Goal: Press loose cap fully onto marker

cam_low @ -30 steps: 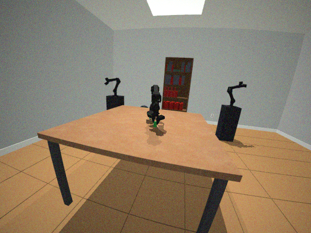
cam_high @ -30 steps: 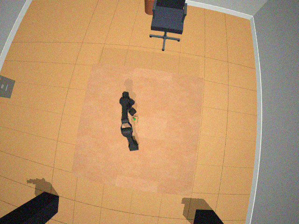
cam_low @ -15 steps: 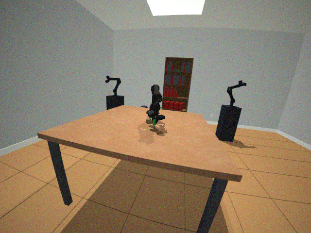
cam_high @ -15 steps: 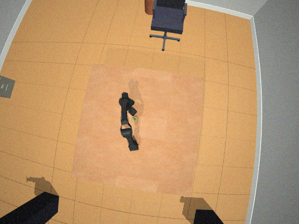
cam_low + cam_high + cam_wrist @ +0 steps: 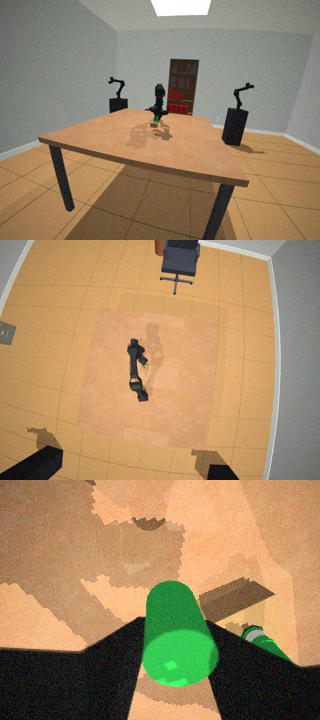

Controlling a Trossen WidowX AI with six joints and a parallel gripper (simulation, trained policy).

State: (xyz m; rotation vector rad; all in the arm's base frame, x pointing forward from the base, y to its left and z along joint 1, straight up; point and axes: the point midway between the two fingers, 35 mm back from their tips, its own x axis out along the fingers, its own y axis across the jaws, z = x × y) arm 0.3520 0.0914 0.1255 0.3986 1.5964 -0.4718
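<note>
The tan holder block lies 80 mm behind my gripper tip, 50 mm to the right of it and 70 mm below it. From my gripper tip the other things lie so: green cap 10 mm above.
</note>
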